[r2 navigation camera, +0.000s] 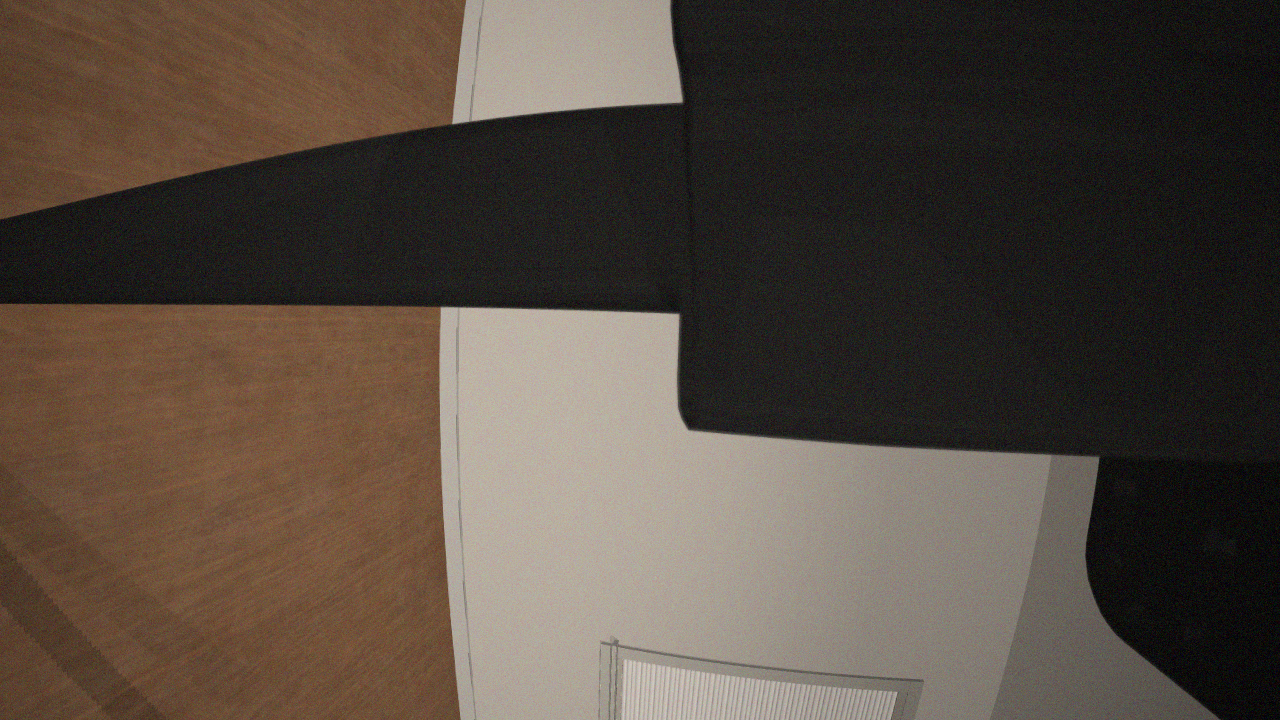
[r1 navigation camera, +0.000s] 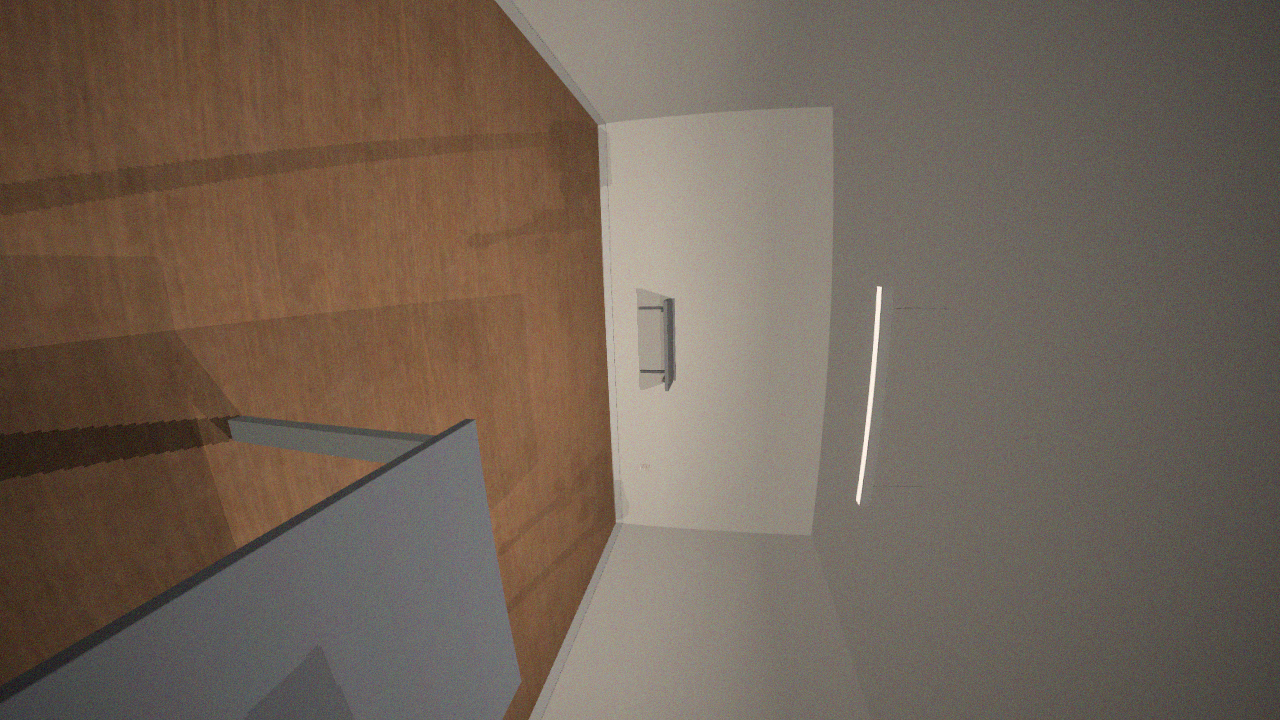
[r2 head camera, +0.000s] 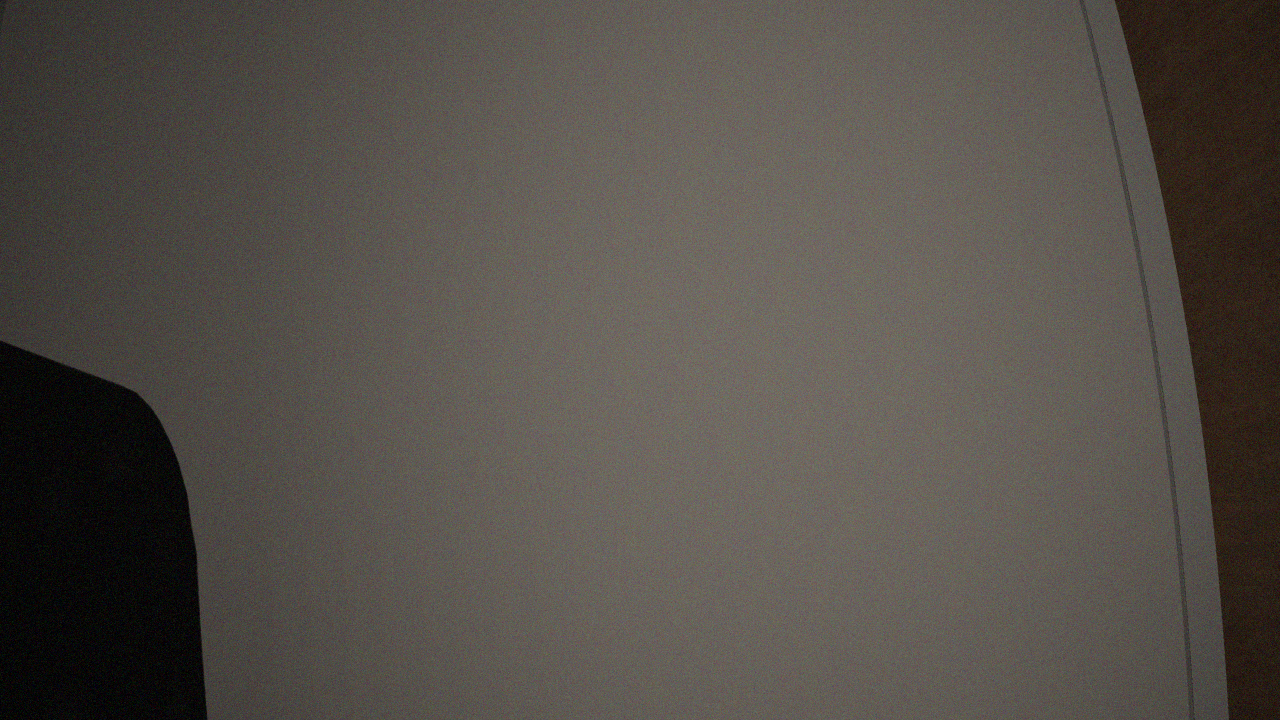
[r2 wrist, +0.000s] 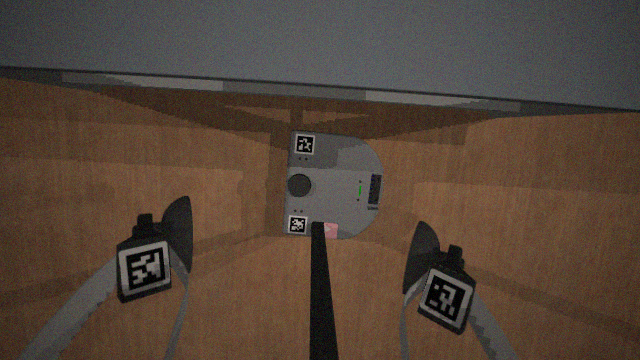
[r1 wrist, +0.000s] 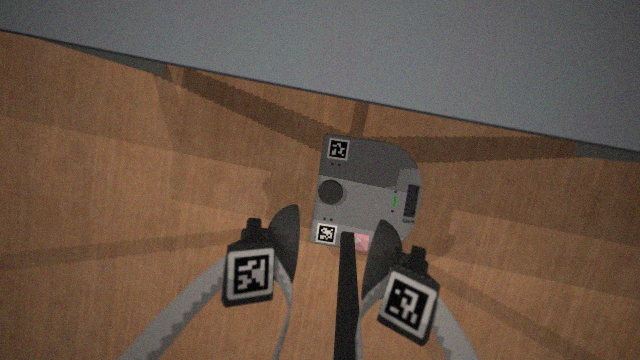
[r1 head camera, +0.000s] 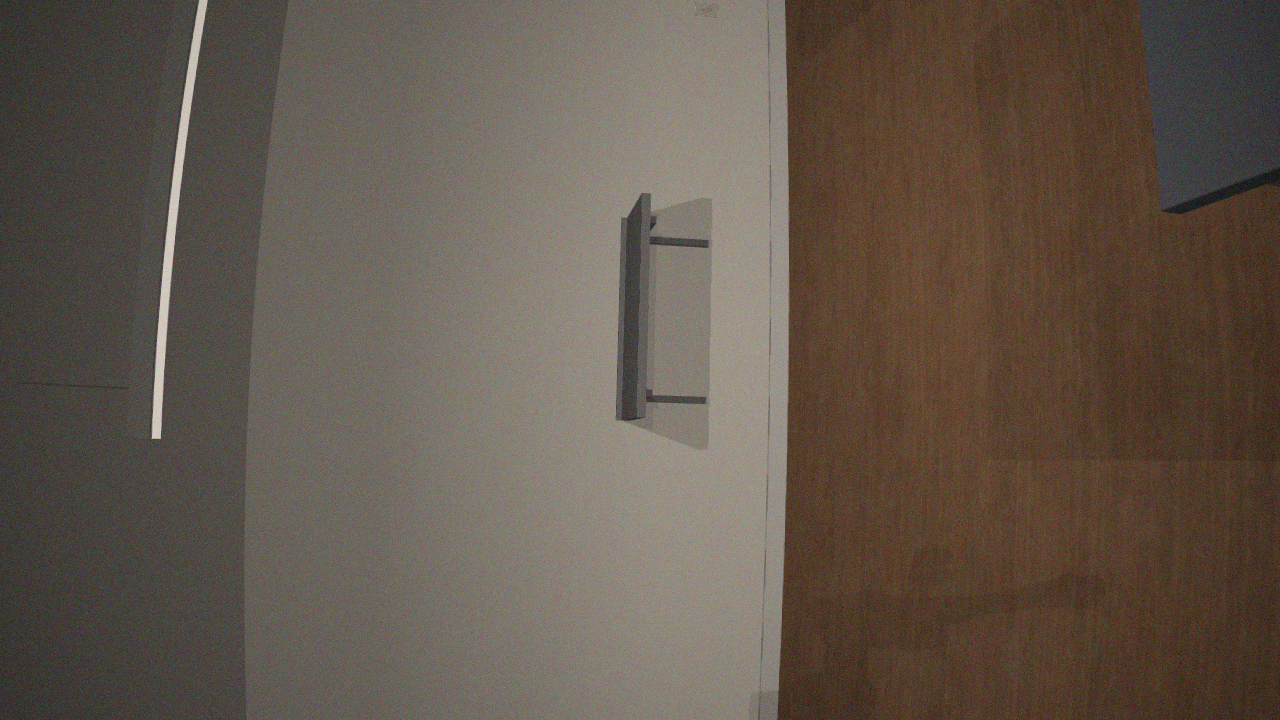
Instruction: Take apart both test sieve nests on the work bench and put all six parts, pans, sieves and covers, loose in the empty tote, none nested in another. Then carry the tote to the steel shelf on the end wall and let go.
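My r1 gripper (r1 wrist: 334, 240) is open, its fingers part way apart with no object between them, beside the edge of the grey work bench (r1 wrist: 320, 40) (r1 navigation camera: 420, 555) (r1 head camera: 1226, 89). My r2 gripper (r2 wrist: 302, 235) is wide open and empty, also near a grey bench edge (r2 wrist: 320, 40). The steel shelf (r1 head camera: 635, 313) (r1 navigation camera: 669, 344) is fixed to the end wall on two brackets, and no tote shows on it. The tote, pans, sieves and covers do not show in any view.
A robot base (r1 wrist: 365, 192) (r2 wrist: 332, 187) stands on the wooden floor below each gripper. A bench leg (r1 navigation camera: 322, 436) shows under the bench corner. A dark robot part (r2 navigation camera: 895, 223) (r2 head camera: 89, 537) blocks much of r2's navigation view. A window (r2 navigation camera: 760, 694) is in the wall.
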